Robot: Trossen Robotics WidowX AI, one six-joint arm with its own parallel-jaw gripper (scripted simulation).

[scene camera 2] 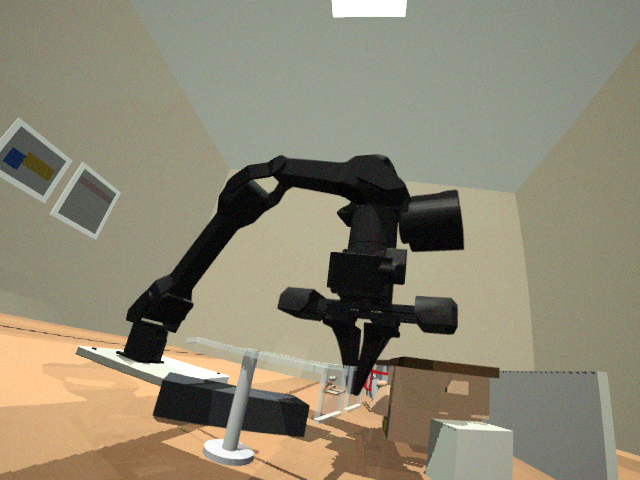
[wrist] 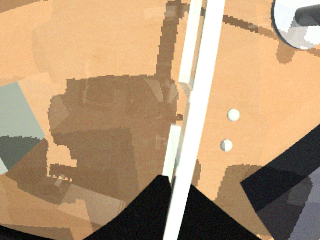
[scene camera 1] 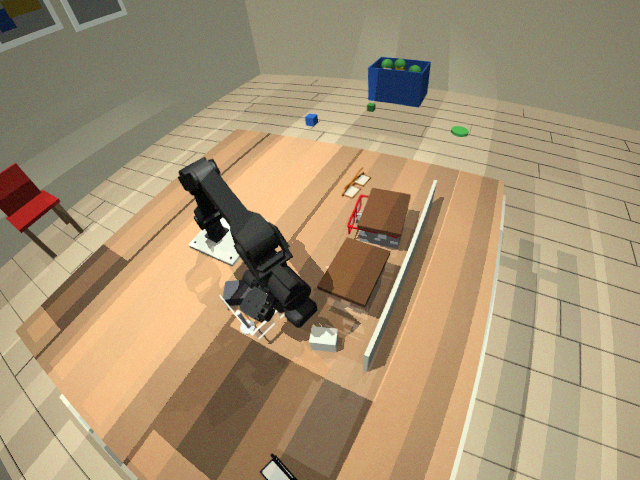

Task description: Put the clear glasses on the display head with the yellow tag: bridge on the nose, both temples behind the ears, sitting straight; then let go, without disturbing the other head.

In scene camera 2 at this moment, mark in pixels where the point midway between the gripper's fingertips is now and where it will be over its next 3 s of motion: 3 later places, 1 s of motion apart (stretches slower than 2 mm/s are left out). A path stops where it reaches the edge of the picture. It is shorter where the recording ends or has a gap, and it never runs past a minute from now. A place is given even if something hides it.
The gripper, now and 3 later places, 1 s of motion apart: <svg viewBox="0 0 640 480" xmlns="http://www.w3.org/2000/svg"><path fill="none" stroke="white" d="M353 394L353 392L355 339L311 338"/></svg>
